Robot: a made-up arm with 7 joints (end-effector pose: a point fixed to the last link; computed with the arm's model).
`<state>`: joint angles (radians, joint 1 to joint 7).
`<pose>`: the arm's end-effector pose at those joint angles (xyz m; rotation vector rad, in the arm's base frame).
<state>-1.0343 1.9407 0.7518 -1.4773 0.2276 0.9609 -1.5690</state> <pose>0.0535 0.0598 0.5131 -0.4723 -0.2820 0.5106</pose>
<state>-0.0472 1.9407 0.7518 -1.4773 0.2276 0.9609 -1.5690</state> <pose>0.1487 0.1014 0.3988 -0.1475 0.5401 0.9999</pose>
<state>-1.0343 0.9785 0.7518 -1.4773 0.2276 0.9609 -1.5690</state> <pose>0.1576 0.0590 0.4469 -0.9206 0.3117 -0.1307</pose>
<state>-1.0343 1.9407 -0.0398 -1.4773 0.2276 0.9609 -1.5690</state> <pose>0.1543 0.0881 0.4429 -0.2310 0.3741 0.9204</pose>
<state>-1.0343 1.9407 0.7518 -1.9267 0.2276 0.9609 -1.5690</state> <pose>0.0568 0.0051 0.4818 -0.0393 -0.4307 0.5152</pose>
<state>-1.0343 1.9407 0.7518 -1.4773 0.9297 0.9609 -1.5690</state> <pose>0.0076 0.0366 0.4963 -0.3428 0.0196 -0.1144</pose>
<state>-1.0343 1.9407 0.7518 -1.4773 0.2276 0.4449 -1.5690</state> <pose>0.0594 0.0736 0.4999 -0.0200 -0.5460 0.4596</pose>
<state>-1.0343 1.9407 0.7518 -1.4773 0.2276 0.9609 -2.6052</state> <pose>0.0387 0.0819 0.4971 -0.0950 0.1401 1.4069</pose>
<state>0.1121 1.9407 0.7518 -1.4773 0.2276 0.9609 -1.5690</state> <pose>0.1511 0.1102 0.3745 -0.0881 0.6757 1.0695</pose>
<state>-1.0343 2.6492 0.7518 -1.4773 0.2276 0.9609 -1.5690</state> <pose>-0.0101 -0.0054 0.5296 -0.0811 -0.7064 0.9476</pose>
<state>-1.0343 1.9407 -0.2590 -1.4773 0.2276 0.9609 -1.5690</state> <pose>0.1690 0.0999 0.4124 -0.1557 0.5595 1.0228</pose>
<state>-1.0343 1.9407 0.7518 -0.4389 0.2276 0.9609 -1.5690</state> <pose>0.0678 0.1965 0.4842 -1.4514 0.1147 0.4298</pose>
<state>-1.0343 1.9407 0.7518 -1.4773 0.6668 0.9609 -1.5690</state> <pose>0.0268 0.0413 0.5020 -0.3947 -0.0933 0.1189</pose>
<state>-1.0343 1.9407 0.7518 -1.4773 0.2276 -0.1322 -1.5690</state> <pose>0.0661 0.0945 0.4959 0.4962 -0.8169 0.3765</pose>
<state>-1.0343 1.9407 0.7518 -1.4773 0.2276 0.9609 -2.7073</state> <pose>0.0359 0.0832 0.4963 -0.0522 0.1854 1.4913</pose>
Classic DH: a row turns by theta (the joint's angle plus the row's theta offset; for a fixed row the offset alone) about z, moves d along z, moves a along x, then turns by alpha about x. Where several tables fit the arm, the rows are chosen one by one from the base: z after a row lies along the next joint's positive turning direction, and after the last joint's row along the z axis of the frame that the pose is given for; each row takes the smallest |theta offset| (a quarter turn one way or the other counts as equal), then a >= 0, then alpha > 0; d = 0 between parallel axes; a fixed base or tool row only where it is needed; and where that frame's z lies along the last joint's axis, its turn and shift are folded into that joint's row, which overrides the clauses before.
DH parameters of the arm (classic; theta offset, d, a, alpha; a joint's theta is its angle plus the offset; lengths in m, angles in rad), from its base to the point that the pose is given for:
base (fixed): 0 0.3324 -0.012 -1.2217
joint 1: 1.5708 -0.0098 0.0181 1.5708
joint 2: 1.2217 0.005 -0.011 -1.5708
joint 3: -1.5708 -0.12 0.005 -1.5708
joint 4: 0 -0.013 -0.046 1.5708
joint 5: 0 -0.152 -0.002 -1.5708
joint 6: 0 -0.04 0.022 1.5708
joint 7: 0.7481 -0.0115 0.0159 -2.6333
tool (fixed): 1.4615 -0.0555 0 0

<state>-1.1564 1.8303 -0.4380 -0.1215 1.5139 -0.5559 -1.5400</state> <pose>0.0845 0.2038 0.3985 -0.6559 -0.6410 0.2698</pose>
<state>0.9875 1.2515 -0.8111 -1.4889 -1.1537 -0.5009 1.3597</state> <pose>-0.1599 0.1178 0.2028 1.9841 -2.0855 -0.4350</pose>
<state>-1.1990 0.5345 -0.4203 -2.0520 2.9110 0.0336 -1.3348</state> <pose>0.1607 -0.0296 0.4197 0.8963 -1.1859 2.0841</pose>
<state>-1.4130 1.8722 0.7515 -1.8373 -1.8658 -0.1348 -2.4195</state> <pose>-0.0658 0.1263 0.4931 0.0812 0.4764 -2.7812</pose>
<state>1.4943 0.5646 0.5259 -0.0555 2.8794 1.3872 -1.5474</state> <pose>-0.3059 0.0493 0.4012 -2.4352 -1.0522 0.3597</pose>
